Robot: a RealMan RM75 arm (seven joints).
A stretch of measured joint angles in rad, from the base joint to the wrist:
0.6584 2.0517 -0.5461 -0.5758 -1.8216 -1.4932 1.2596
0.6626 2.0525 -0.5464 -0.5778 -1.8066 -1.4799 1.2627
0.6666 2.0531 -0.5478 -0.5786 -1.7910 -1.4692 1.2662
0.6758 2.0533 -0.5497 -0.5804 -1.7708 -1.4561 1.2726
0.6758 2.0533 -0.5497 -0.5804 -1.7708 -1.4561 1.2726
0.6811 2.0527 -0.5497 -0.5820 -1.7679 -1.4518 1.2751
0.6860 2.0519 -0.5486 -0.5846 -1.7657 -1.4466 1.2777
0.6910 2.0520 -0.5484 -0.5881 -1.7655 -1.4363 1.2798
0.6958 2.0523 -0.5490 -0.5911 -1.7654 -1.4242 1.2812
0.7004 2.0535 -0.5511 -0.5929 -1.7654 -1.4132 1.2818
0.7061 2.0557 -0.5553 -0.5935 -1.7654 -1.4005 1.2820
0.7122 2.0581 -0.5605 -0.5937 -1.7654 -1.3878 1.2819
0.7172 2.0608 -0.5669 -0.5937 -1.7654 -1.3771 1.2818
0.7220 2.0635 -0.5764 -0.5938 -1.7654 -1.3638 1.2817
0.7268 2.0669 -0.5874 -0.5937 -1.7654 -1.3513 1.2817
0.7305 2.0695 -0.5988 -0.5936 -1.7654 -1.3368 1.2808
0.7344 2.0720 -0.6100 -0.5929 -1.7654 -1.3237 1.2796
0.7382 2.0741 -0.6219 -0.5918 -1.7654 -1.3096 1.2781
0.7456 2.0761 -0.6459 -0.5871 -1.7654 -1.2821 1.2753
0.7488 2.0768 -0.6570 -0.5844 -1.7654 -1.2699 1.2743
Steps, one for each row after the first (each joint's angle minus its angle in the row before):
0.0042 0.0008 -0.0003 -0.0020 0.0150 0.0133 0.0031
0.0040 0.0006 -0.0014 -0.0008 0.0156 0.0107 0.0035
0.0092 0.0002 -0.0019 -0.0018 0.0202 0.0131 0.0064
0.0000 0.0000 0.0000 0.0000 0.0000 0.0000 0.0000
0.0053 -0.0006 0.0000 -0.0016 0.0029 0.0043 0.0025
0.0049 -0.0008 0.0011 -0.0026 0.0022 0.0052 0.0026
0.0050 0.0001 0.0002 -0.0035 0.0002 0.0103 0.0021
0.0048 0.0003 -0.0006 -0.0030 0.0001 0.0121 0.0014
0.0046 0.0012 -0.0021 -0.0018 0.0000 0.0110 0.0006
0.0057 0.0022 -0.0042 -0.0006 0.0000 0.0127 0.0002
0.0061 0.0024 -0.0052 -0.0002 0.0000 0.0127 -0.0001
0.0050 0.0027 -0.0064 0.0000 0.0000 0.0107 -0.0001
0.0048 0.0027 -0.0095 -0.0001 0.0000 0.0133 -0.0001
0.0048 0.0034 -0.0110 0.0001 0.0000 0.0125 0.0000
0.0037 0.0026 -0.0114 0.0001 0.0000 0.0145 -0.0009
0.0039 0.0025 -0.0112 0.0007 0.0000 0.0131 -0.0012
0.0038 0.0021 -0.0119 0.0011 0.0000 0.0141 -0.0015
0.0074 0.0020 -0.0240 0.0047 0.0000 0.0275 -0.0028
0.0032 0.0007 -0.0111 0.0027 0.0000 0.0122 -0.0010

